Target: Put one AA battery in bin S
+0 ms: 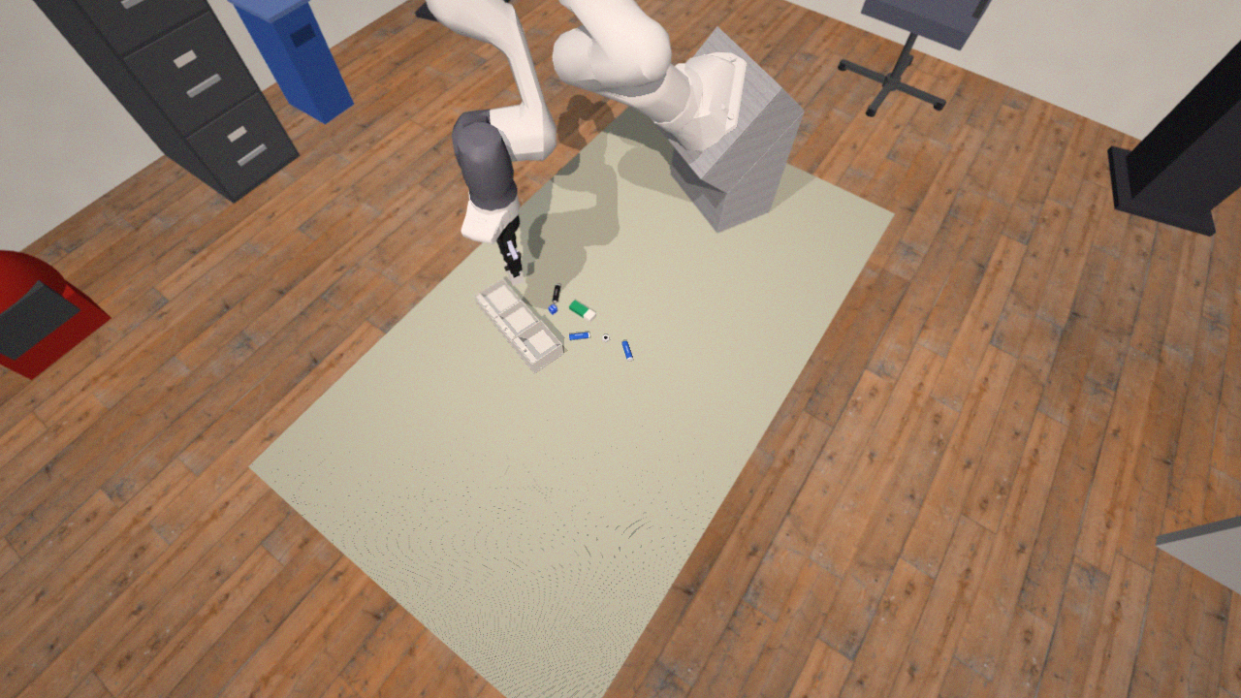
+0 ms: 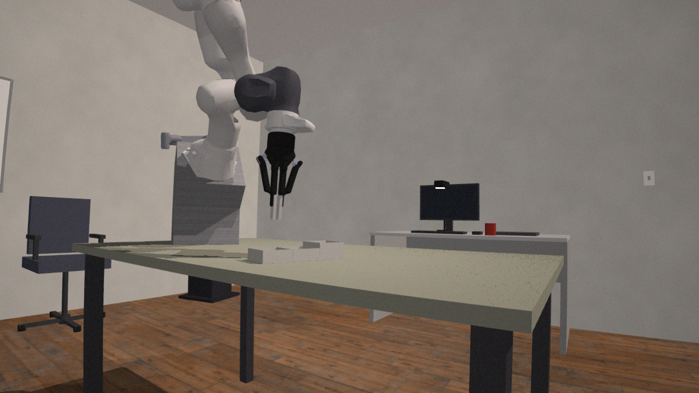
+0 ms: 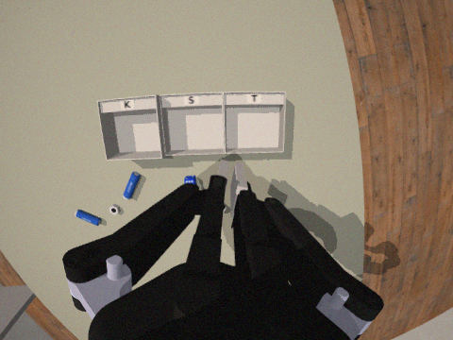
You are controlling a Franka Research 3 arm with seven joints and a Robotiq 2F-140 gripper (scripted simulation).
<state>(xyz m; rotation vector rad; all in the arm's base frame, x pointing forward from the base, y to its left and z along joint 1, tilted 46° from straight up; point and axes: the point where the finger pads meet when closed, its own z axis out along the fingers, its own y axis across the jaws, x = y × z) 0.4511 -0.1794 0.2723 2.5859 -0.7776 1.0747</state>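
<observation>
Now: hand 12 cm above the bin tray, 6 cm short of it and 2 cm to the right of it. The rest, counted from my hand: black AA battery: 13 cm below, 6 cm to the left, 6 cm behind; then white ring: 23 cm to the left, 14 cm below, 1 cm ahead; then blue die: 13 cm below, 8 cm to the left, 1 cm behind.
</observation>
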